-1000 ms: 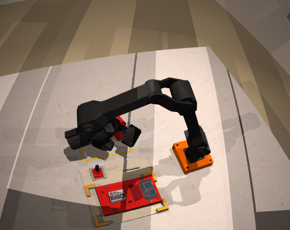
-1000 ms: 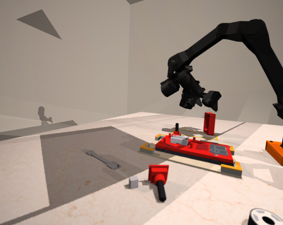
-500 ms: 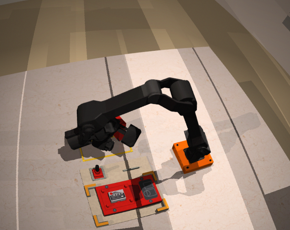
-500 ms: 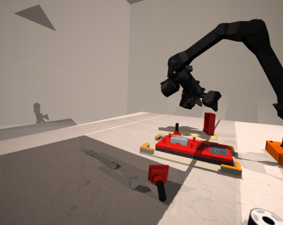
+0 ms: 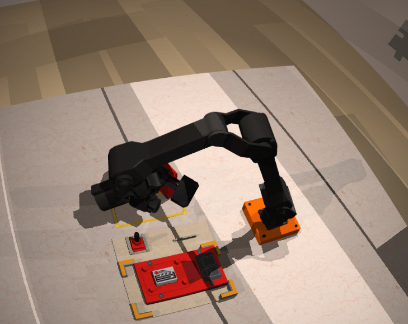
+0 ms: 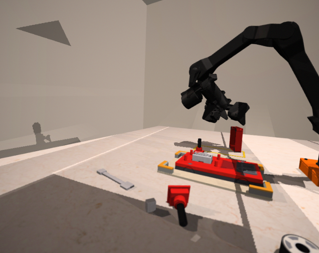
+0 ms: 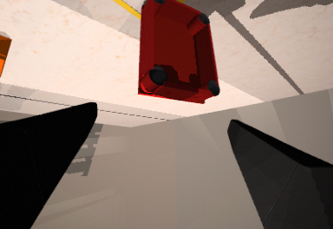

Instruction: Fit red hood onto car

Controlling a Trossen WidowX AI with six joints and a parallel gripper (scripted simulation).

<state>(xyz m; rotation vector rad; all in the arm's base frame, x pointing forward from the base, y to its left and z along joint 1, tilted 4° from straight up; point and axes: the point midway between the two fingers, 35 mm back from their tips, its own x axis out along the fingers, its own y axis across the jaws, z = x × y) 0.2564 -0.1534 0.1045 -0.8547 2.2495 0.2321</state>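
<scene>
The red hood lies 1 cm behind my gripper tip, 3 cm to the right of it and 7 cm below it. Round my gripper tip: grey bar (26 cm ahead, 39 cm to the left, 12 cm below); grey engine block (9 cm ahead, 23 cm to the left, 10 cm below); jig (6 cm ahead, 22 cm to the left, 11 cm below).
</scene>
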